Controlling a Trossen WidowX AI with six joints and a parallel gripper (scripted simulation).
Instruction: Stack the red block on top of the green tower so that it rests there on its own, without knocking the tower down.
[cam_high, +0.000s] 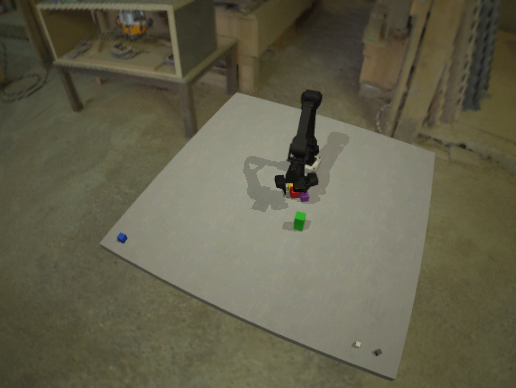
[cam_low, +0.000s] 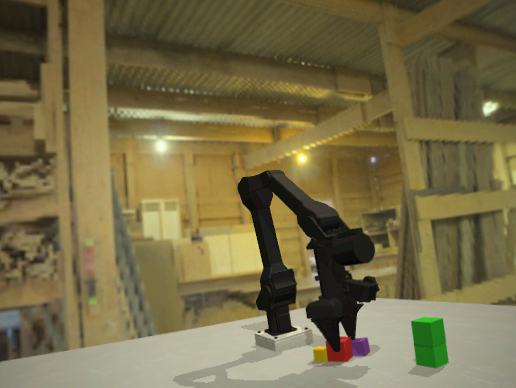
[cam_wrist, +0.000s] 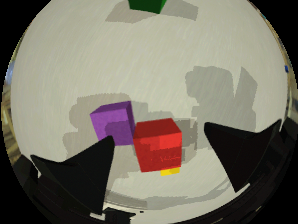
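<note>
The red block lies 1 cm to the right of my gripper tip, 1 cm below it and 1 cm behind it. The rest, counted from my gripper tip: purple block 4 cm to the left, 2 cm below, 2 cm behind; then white block 53 cm to the left, 48 cm ahead, 2 cm below; then yellow block 4 cm to the right, 3 cm behind, 2 cm below.
</note>
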